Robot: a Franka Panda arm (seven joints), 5 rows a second.
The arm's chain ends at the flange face. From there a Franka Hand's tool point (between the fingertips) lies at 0.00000 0.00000 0.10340 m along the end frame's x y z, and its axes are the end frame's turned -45 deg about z.
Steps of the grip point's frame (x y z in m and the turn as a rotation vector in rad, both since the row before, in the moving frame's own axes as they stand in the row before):
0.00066 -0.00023 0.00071 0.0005 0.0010 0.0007
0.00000 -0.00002 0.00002 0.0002 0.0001 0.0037
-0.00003 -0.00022 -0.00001 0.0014 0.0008 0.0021
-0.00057 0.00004 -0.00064 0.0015 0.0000 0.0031
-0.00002 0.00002 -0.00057 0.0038 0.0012 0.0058
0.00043 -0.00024 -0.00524 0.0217 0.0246 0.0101
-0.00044 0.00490 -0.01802 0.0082 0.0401 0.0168
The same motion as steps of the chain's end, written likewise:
0.00027 -0.00052 0.00071 0.0011 0.0004 0.0007
-0.00001 0.00001 0.00002 0.0002 -0.0001 0.0037
-0.00013 0.00003 -0.00001 0.0016 -0.0004 0.0021
-0.00027 0.00054 -0.00064 0.0011 -0.0011 0.0031
0.00019 0.00039 -0.00057 0.0035 -0.0018 0.0058
-0.00009 0.00291 -0.00518 0.0327 0.0021 0.0101
0.00079 0.00729 -0.01793 0.0342 0.0226 0.0168

